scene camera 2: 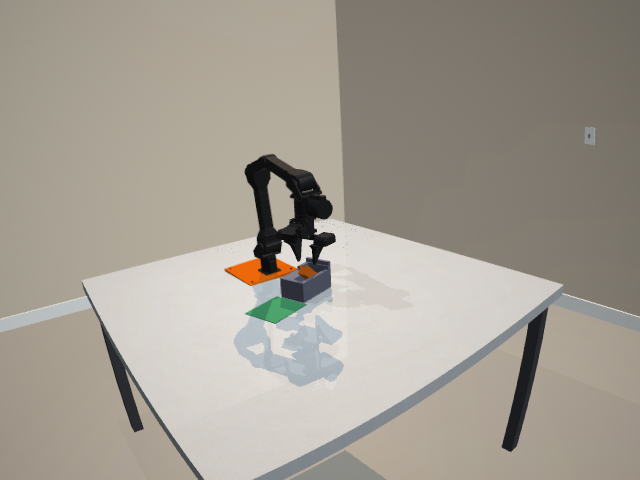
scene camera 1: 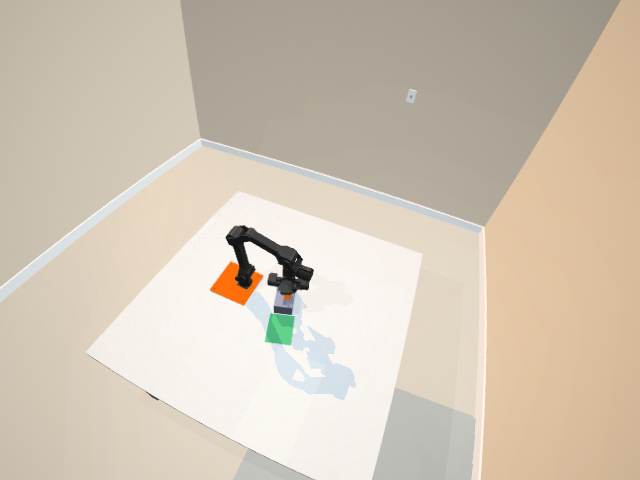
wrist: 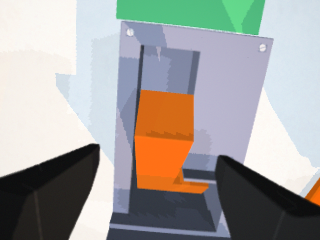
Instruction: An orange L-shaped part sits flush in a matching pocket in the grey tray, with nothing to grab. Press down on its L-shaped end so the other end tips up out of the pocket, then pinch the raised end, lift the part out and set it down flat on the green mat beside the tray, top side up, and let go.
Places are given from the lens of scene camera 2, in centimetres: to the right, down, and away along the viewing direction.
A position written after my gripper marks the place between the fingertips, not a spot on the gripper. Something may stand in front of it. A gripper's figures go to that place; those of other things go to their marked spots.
my gripper (scene camera 2: 306, 262): -4, 7, 145
green mat (scene camera 2: 278, 308): -12, 20, 138
